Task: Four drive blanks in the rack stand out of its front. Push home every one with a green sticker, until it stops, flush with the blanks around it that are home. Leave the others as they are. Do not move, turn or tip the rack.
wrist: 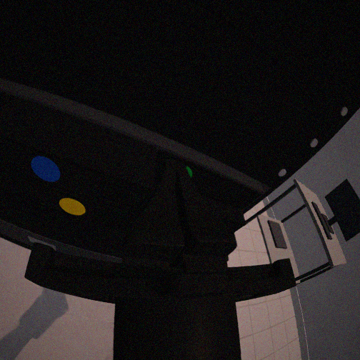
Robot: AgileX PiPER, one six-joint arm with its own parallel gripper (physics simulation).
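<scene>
The dark rack (pixel 95 114) fills the upper left and middle of the wrist view, with its front face very dim. A blue sticker (pixel 45 169) and a yellow sticker (pixel 72 206) show on its face at the left. A green sticker (pixel 189 172) shows as a thin sliver just right of my fingertips, mostly hidden behind them. My gripper (pixel 171 169) is shut, its two fingers together, with the tips in front of the rack's face. Whether the tips touch a blank cannot be told. How far the blanks stand out is too dark to see.
A pale table with dark legs (pixel 337 255) stands far off at the right, with a dark screen (pixel 346 209) near it by the grey wall. A shadow lies on the pale surface at the lower left.
</scene>
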